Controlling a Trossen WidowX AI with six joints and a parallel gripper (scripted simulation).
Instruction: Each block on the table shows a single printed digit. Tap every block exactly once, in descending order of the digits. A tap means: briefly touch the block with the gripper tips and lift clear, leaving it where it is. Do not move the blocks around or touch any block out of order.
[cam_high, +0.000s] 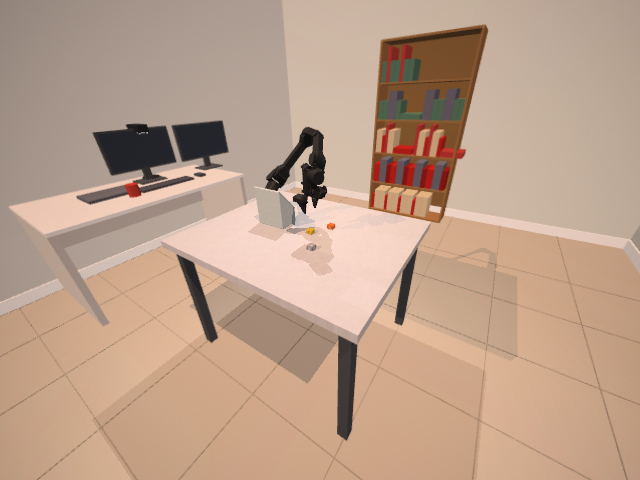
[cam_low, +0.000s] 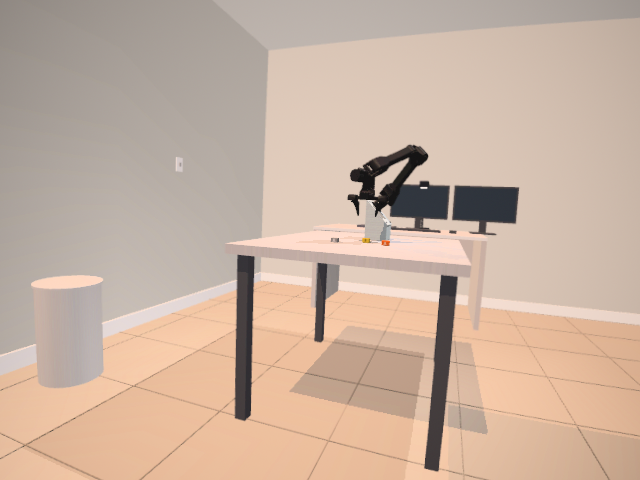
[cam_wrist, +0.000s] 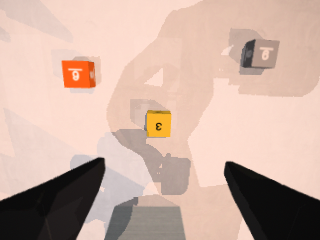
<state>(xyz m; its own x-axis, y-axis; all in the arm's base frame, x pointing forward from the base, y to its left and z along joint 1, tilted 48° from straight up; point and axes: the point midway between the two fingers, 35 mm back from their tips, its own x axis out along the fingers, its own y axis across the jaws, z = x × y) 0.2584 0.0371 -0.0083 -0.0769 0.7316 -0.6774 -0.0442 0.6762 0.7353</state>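
My gripper tip is now 120 mm to the left of the grey block, 110 mm above it and 100 mm short of it. Round my gripper tip: yellow block 110 mm below, 10 mm behind; then orange block 110 mm to the left, 110 mm below, 50 mm ahead.
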